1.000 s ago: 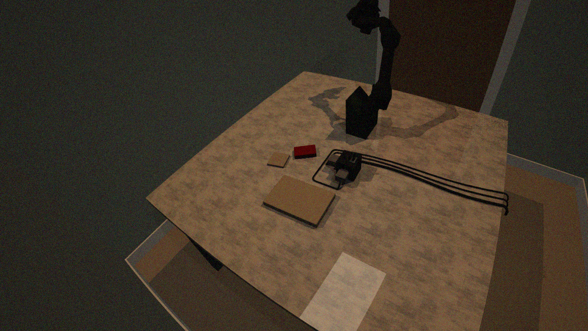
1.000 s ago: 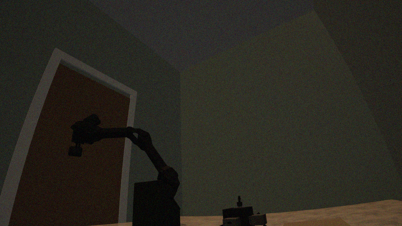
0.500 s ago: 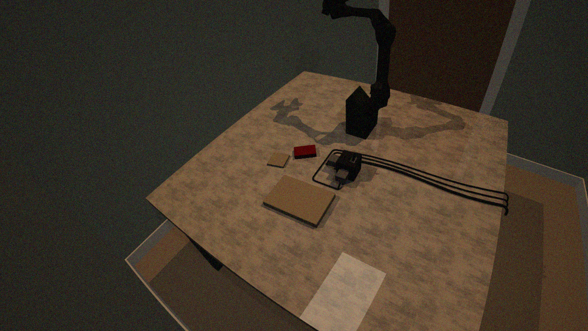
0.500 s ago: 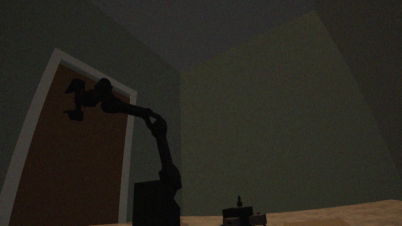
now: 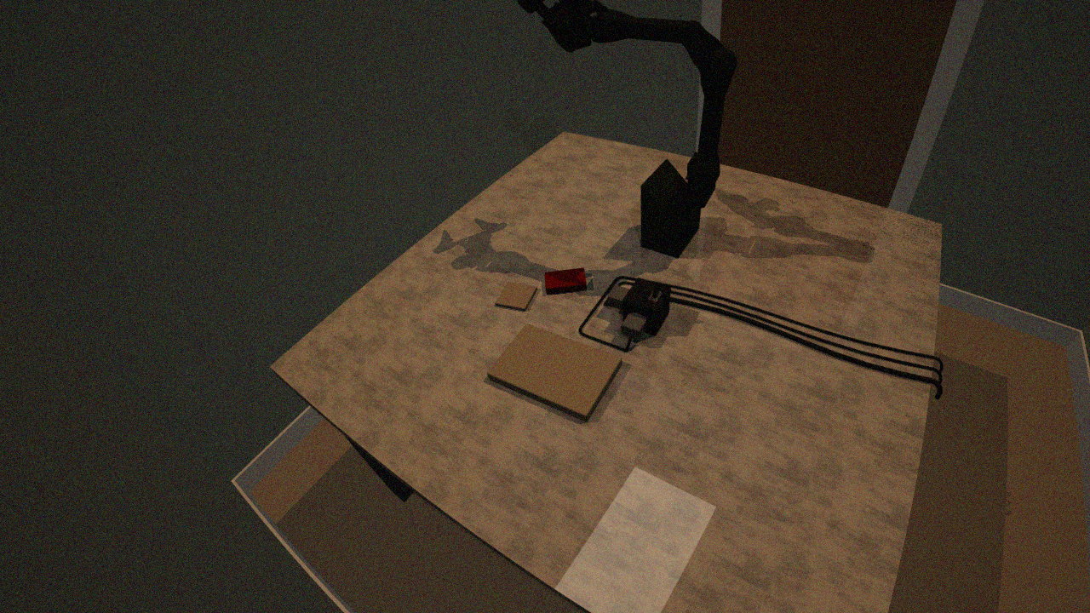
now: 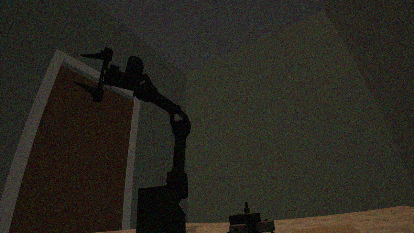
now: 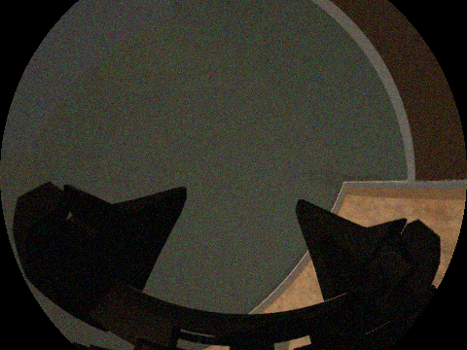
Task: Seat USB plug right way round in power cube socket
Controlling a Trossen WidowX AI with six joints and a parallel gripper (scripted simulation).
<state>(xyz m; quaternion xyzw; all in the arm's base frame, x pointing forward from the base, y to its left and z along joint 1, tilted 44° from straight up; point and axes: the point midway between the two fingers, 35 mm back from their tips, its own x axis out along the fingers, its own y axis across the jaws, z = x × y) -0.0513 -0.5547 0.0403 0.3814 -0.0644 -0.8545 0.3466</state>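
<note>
My gripper tip is 350 mm short of the USB plug, 470 mm to the right of it and 440 mm above it. Round my gripper tip: red block (330 mm ahead, 230 mm to the left, 530 mm below); tan tile (420 mm ahead, 150 mm to the left, 530 mm below); tan slab (560 mm ahead, 350 mm to the left, 520 mm below).
</note>
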